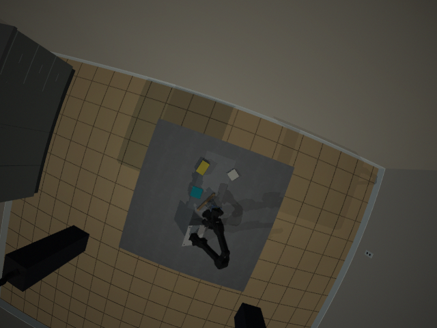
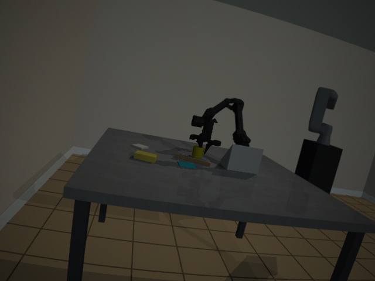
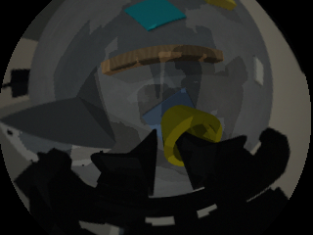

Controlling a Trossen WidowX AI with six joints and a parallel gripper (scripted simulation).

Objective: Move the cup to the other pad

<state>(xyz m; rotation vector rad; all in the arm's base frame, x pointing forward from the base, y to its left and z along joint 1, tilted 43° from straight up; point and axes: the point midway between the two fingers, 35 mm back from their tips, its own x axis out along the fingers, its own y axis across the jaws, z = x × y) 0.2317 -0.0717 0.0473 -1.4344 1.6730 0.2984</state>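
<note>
Now: gripper tip 11 cm short of the teal pad, 20 cm to the right of it and 4 cm above it. From my gripper tip the other things lie so: yellow cup 2 cm ahead, 2 cm to the right; then brown wooden bar 7 cm ahead, 9 cm to the left, 3 cm below.
</note>
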